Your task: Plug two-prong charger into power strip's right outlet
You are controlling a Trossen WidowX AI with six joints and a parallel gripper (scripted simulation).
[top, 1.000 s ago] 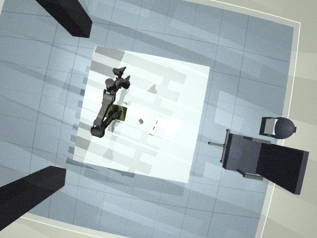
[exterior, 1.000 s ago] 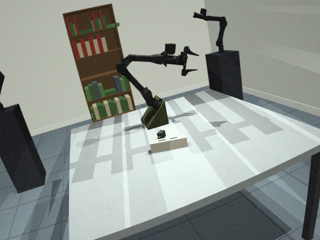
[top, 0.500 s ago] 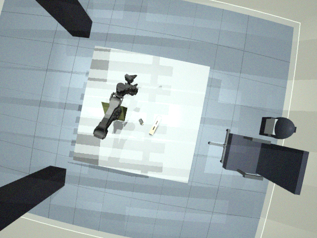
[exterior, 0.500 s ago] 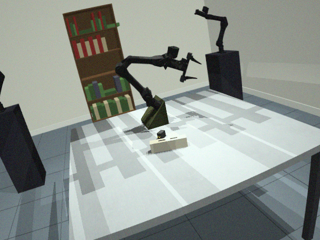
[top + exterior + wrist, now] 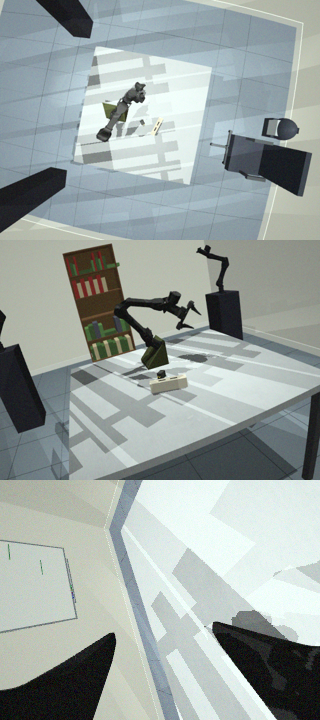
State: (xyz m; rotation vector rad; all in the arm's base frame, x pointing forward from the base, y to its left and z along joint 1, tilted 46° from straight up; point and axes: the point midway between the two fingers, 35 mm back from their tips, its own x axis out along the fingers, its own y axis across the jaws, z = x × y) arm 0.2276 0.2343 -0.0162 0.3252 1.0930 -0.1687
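The two-prong charger lies 300 mm to the right of my gripper tip and 260 mm below it.
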